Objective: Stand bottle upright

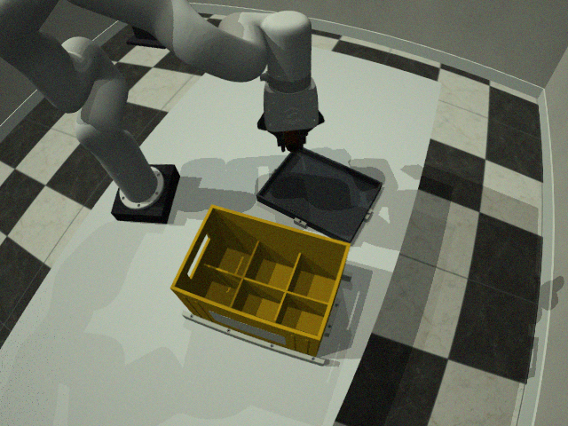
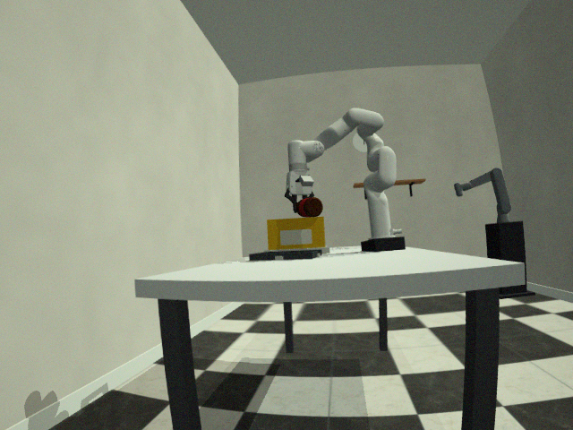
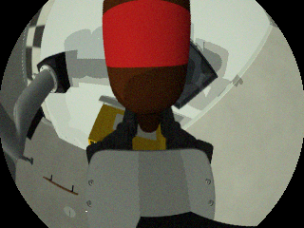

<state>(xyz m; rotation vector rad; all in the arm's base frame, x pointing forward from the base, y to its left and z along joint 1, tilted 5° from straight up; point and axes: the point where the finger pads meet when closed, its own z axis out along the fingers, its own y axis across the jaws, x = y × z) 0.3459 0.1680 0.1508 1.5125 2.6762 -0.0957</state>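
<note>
My gripper is now 30 mm past the brown bottle, 50 mm to the right of it and 10 mm above it. Round my hand: dark grey tray 60 mm ahead, 30 mm to the left, 190 mm below; yellow crate 60 mm ahead, 270 mm to the right, 120 mm below.
</note>
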